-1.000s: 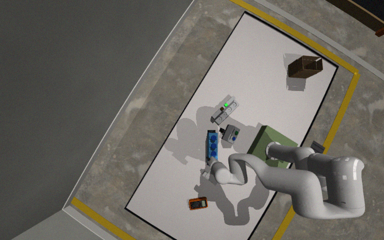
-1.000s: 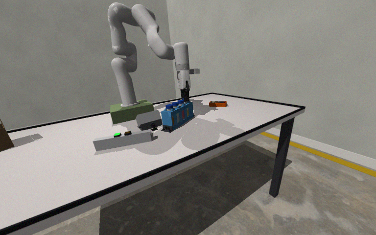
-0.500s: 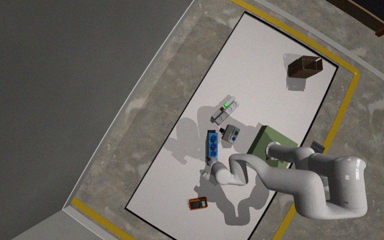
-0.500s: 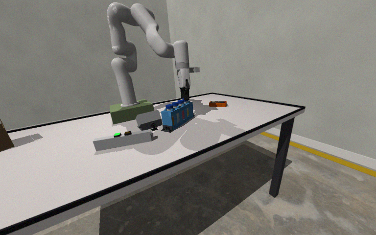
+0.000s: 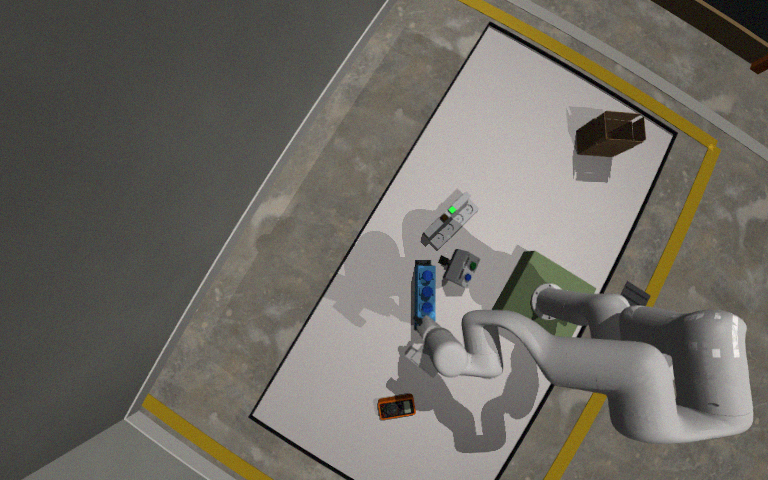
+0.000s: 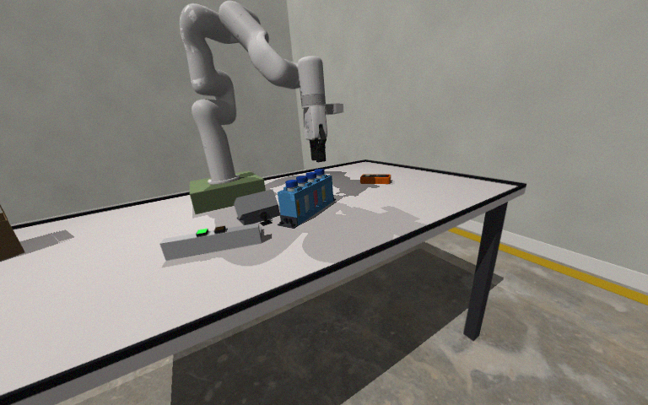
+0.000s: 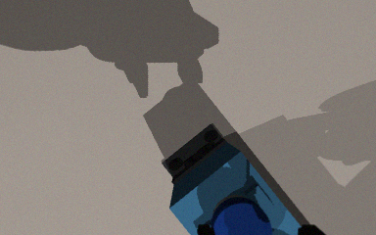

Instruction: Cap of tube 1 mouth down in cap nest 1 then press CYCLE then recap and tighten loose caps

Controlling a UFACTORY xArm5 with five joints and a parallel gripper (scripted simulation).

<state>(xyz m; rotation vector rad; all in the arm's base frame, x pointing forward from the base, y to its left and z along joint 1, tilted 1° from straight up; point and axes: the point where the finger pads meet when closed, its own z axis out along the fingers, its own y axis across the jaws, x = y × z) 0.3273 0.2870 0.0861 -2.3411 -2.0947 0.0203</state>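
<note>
Right now the blue cap is 6 cm below my hand. Round my hand: green key 4 cm behind, 25 cm to the right, 10 cm below; then grey key housing 3 cm behind, 23 cm to the right, 12 cm below; then blue key 5 cm behind, 21 cm to the right, 10 cm below.
</note>
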